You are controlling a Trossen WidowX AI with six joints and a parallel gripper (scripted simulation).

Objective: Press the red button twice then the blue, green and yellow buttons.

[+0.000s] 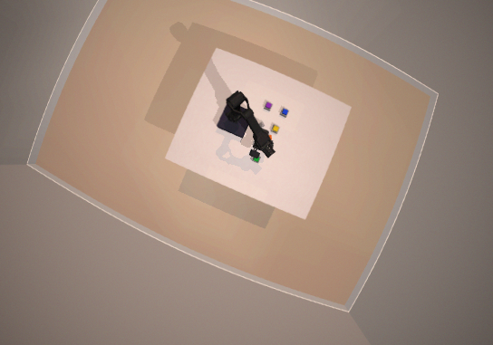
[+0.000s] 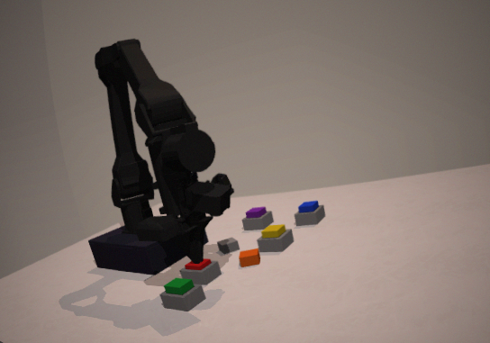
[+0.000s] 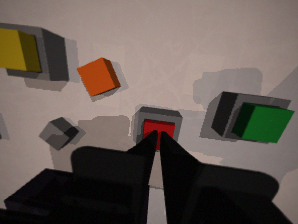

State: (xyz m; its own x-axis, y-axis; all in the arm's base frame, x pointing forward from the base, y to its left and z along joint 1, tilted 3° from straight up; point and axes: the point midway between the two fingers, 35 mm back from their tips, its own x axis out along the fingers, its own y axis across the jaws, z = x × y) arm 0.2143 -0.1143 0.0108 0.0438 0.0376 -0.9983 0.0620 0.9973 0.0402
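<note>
My gripper tip is now 10 mm above the red button. Also, from my gripper tip: green button: 20 mm ahead, 90 mm to the right; small grey block: 20 mm behind, 140 mm to the left, 20 mm below; orange block: 50 mm ahead, 70 mm to the left, 20 mm below.
</note>
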